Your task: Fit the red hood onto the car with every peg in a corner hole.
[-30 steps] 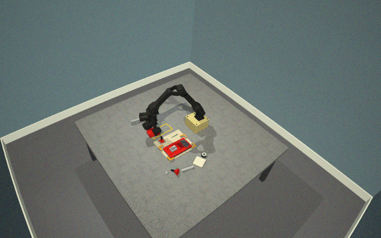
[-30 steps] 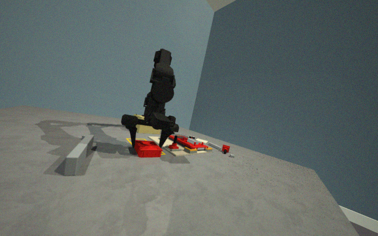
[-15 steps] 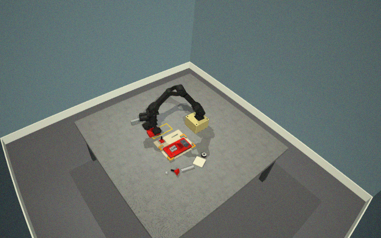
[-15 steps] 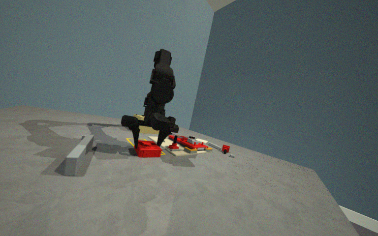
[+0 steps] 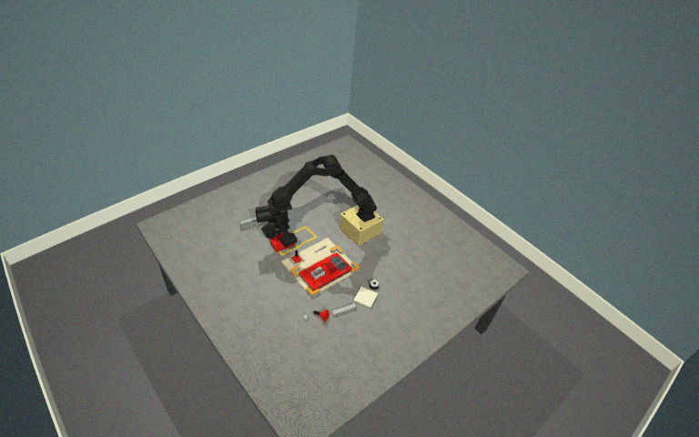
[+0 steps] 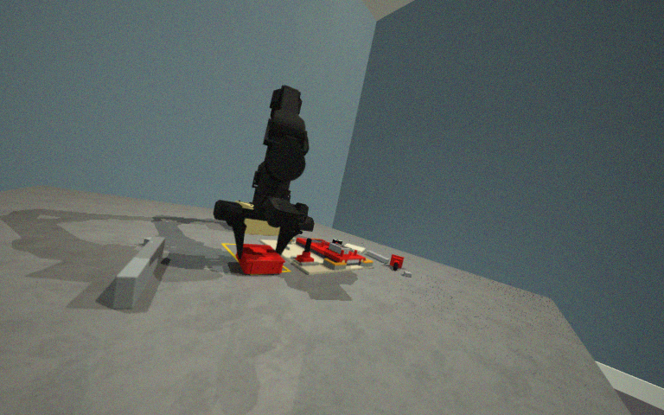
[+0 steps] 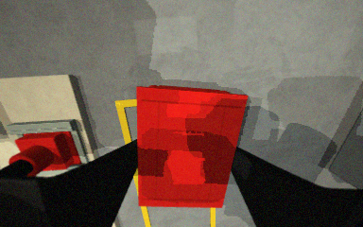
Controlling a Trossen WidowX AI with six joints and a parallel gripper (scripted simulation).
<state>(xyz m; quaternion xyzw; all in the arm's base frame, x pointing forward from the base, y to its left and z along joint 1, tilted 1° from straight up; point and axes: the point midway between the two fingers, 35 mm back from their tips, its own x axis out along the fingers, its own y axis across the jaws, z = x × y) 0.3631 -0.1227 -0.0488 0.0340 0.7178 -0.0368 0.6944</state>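
My gripper tip is now 250 mm to the right of the grey engine block, 30 mm past it and 10 mm below it. Round my gripper tip: red hood 10 mm above; grey bar 170 mm to the right, 30 mm ahead; black wheel 400 mm to the left, 200 mm behind, 10 mm below.
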